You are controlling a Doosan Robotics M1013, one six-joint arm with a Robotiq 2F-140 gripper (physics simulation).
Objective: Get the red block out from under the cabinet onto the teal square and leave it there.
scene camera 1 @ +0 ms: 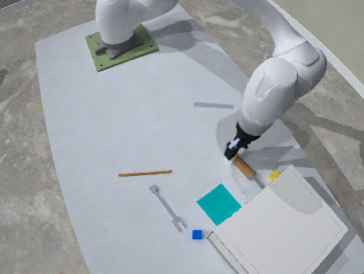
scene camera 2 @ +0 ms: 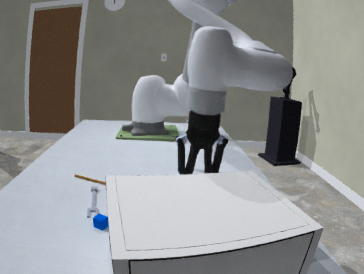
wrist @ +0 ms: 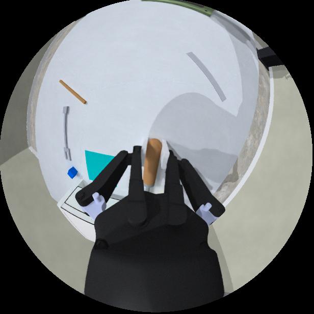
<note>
In view: my gripper (wrist: 153,144) and a teal square (scene camera 1: 218,204).
</note>
